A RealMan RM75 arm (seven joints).
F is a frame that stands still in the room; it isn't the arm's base.
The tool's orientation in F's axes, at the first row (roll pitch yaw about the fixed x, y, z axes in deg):
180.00 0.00 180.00
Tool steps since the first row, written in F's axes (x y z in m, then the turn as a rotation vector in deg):
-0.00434 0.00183 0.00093 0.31 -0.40 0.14
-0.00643 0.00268 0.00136 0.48 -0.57 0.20
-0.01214 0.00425 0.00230 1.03 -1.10 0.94
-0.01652 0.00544 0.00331 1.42 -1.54 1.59
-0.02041 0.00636 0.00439 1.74 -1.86 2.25
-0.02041 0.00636 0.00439 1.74 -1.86 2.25
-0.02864 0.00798 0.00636 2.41 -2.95 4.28
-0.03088 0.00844 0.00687 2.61 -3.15 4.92
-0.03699 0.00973 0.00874 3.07 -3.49 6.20
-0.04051 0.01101 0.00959 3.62 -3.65 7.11
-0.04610 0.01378 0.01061 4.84 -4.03 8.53
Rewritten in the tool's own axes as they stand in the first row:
0.00434 0.00183 -0.00093 -0.31 -0.40 -0.14
0.00643 0.00268 -0.00136 -0.48 -0.57 -0.20
0.01214 0.00425 -0.00230 -1.03 -1.10 -0.94
0.01652 0.00544 -0.00331 -1.42 -1.54 -1.59
0.02041 0.00636 -0.00439 -1.74 -1.86 -2.25
0.02041 0.00636 -0.00439 -1.74 -1.86 -2.25
0.02864 0.00798 -0.00636 -2.41 -2.95 -4.28
0.03088 0.00844 -0.00687 -2.61 -3.15 -4.92
0.03699 0.00973 -0.00874 -3.07 -3.49 -6.20
0.04051 0.01101 -0.00959 -3.62 -3.65 -7.11
0.04610 0.01378 -0.01061 -4.84 -4.03 -8.53

